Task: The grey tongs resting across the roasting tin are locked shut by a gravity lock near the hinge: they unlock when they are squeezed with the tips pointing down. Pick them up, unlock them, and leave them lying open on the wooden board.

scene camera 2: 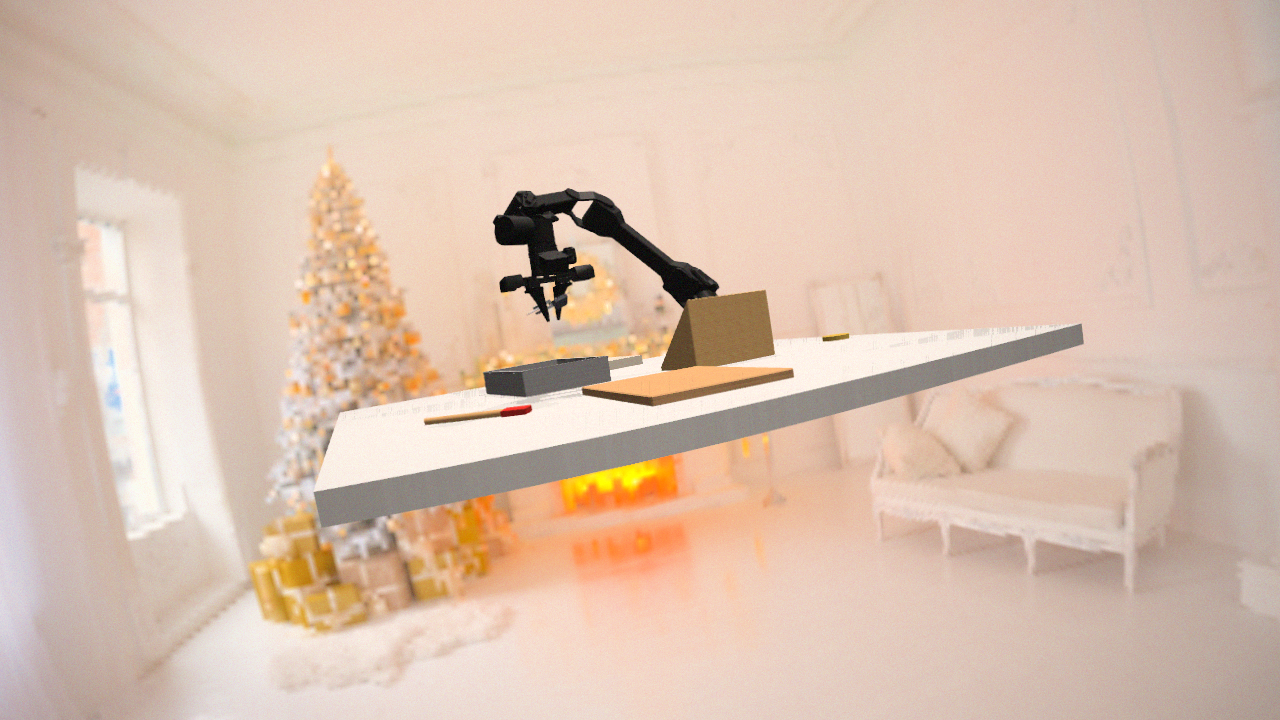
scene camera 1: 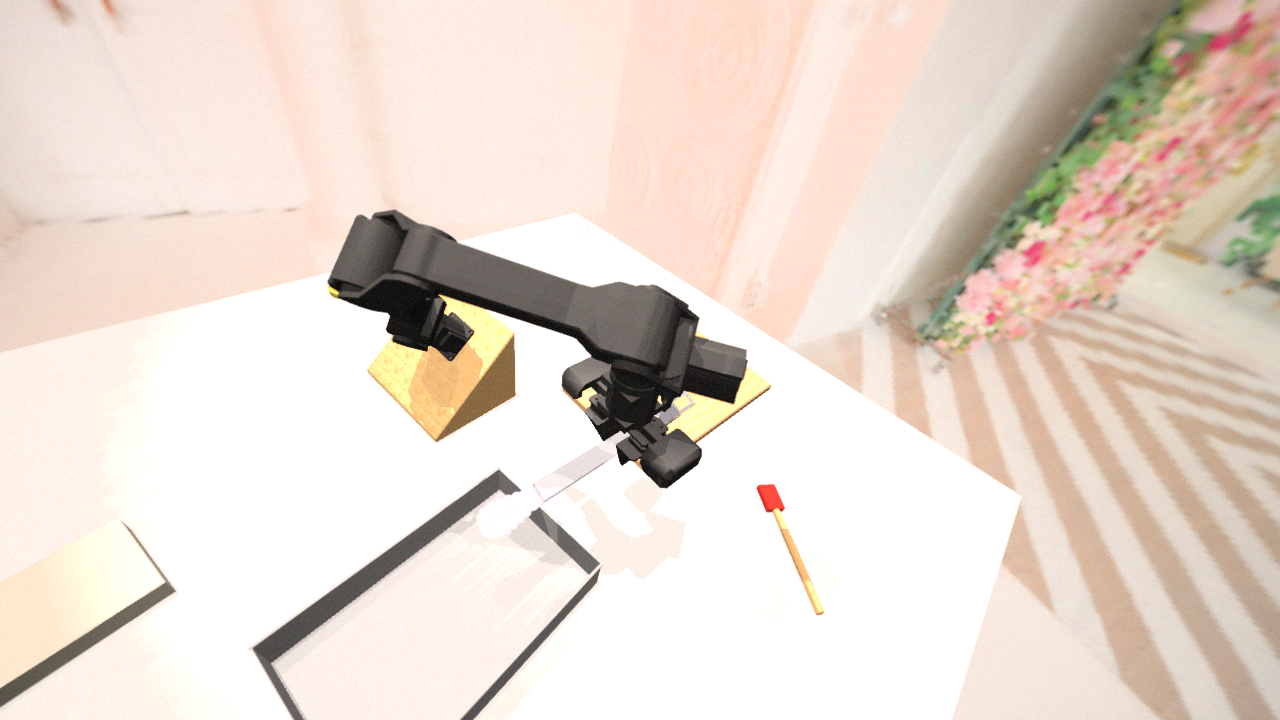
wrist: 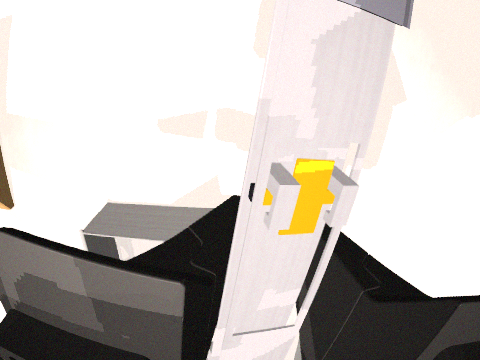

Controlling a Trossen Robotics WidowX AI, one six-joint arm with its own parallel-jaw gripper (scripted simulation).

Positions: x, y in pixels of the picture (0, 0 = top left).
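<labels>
The red-headed spatula is out of frame in the wrist view. Scene camera 1 and scene camera 2 do show the spatula, and on it [scene camera 2: 525, 409] and [scene camera 1: 774, 484] are the same spot. My gripper is visible in the wrist view [269, 213], and I see it in scene camera 1 and scene camera 2 as well. On my gripper, too, [scene camera 1: 631, 448] and [scene camera 2: 531, 292] are the same spot.
</labels>
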